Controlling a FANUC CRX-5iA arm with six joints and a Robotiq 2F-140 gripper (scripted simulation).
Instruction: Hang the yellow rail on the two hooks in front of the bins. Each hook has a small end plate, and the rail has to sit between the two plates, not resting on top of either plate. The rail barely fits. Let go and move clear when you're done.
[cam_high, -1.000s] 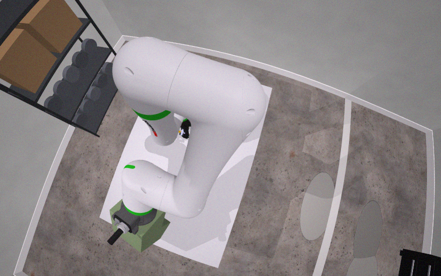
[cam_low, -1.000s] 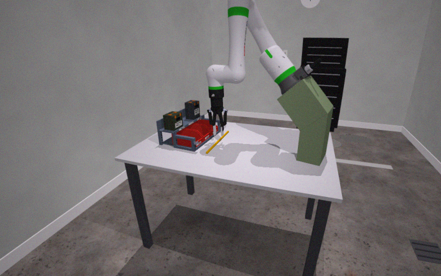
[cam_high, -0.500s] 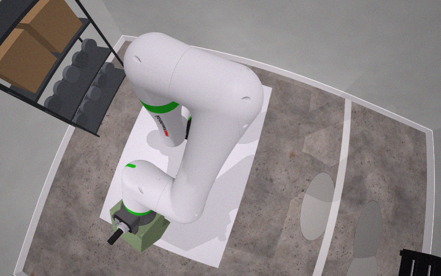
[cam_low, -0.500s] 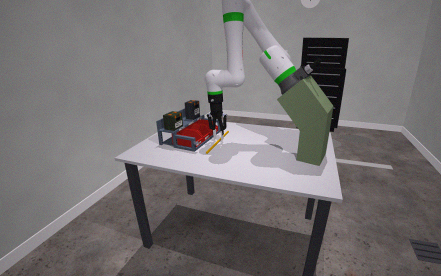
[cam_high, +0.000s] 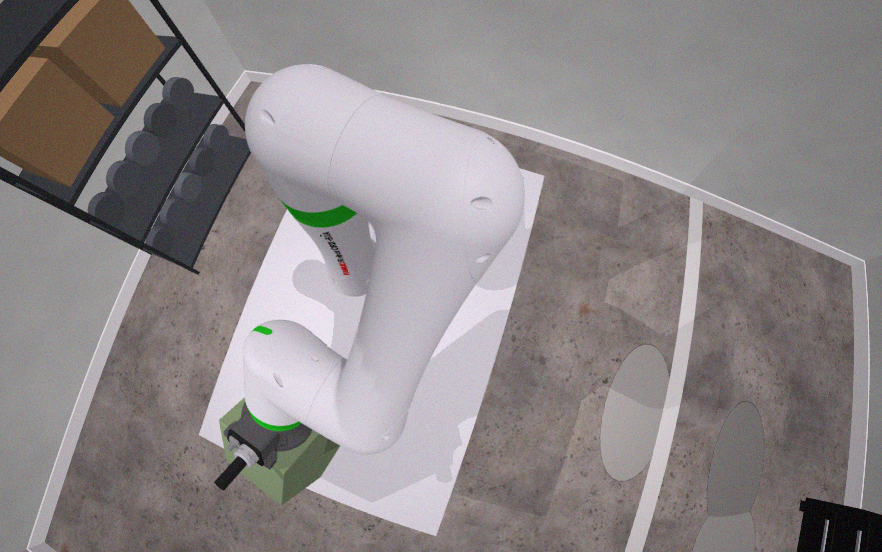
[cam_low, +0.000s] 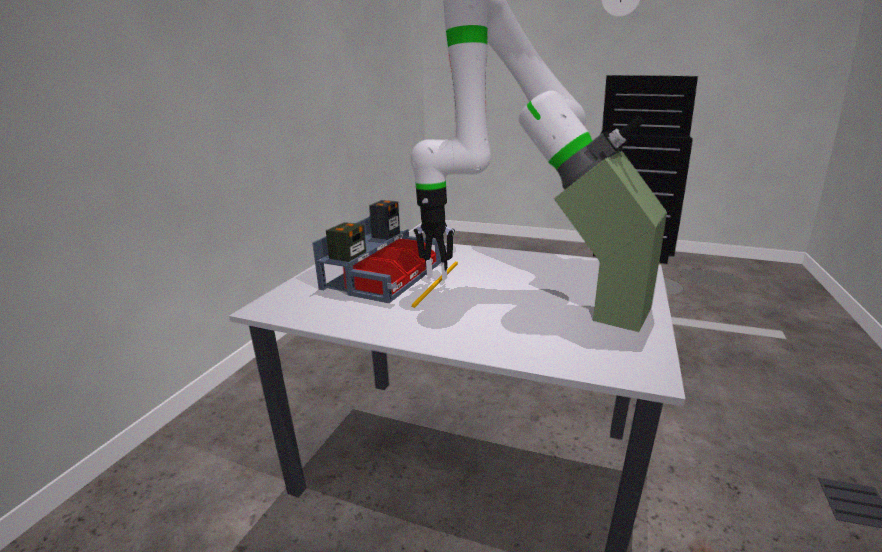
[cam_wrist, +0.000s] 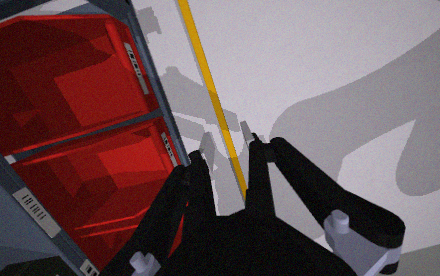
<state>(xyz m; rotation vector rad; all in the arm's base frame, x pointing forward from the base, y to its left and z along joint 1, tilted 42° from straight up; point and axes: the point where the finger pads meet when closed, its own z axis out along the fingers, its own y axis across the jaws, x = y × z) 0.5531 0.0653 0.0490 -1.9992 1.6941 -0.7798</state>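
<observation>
The yellow rail is 4 cm below my hand.
</observation>
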